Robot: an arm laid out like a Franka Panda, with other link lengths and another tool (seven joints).
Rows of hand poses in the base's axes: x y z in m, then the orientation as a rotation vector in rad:
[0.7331 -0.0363 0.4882 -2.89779 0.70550 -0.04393]
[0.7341 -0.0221 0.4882 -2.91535 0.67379 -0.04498]
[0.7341 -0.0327 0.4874 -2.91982 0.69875 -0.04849]
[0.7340 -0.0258 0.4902 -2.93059 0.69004 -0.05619]
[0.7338 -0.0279 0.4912 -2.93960 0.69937 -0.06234]
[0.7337 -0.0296 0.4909 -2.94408 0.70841 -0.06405]
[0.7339 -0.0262 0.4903 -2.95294 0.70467 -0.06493]
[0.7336 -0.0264 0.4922 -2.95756 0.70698 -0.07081]
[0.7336 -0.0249 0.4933 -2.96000 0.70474 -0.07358]
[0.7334 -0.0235 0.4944 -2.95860 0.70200 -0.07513]
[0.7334 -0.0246 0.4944 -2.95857 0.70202 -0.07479]
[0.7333 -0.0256 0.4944 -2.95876 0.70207 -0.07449]
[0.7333 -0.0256 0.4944 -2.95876 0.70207 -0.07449]
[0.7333 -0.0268 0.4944 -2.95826 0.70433 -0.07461]
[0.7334 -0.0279 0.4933 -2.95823 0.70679 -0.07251]
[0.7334 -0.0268 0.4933 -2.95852 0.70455 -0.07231]
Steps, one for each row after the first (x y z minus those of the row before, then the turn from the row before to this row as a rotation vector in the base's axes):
[0.0010 0.0142 0.0000 -0.01040 0.00001 0.02304]
[0.0000 -0.0106 -0.0008 -0.00987 0.00118 -0.01576]
[-0.0001 0.0069 0.0028 -0.00975 -0.00333 0.00677]
[-0.0002 -0.0021 0.0010 -0.01148 -0.00101 -0.00509]
[-0.0001 -0.0017 -0.0003 -0.00638 0.00077 -0.00530]
[0.0002 0.0034 -0.0006 -0.00778 0.00117 0.00356]
[-0.0003 -0.0002 0.0019 -0.00587 -0.00245 -0.00108]
[0.0000 0.0015 0.0011 -0.00234 -0.00137 0.00167]
[-0.0002 0.0014 0.0011 0.00161 -0.00154 0.00153]
[0.0000 -0.0011 0.0000 0.00008 0.00021 -0.00001]
[-0.0001 -0.0010 0.0000 -0.00014 0.00024 0.00000]
[0.0000 0.0000 0.0000 0.00000 0.00000 0.00000]
[0.0000 -0.0012 0.0000 0.00000 0.00000 -0.00152]
[0.0001 -0.0011 -0.0011 -0.00010 0.00153 -0.00152]
[0.0000 0.0011 0.0000 0.00021 0.00000 0.00148]

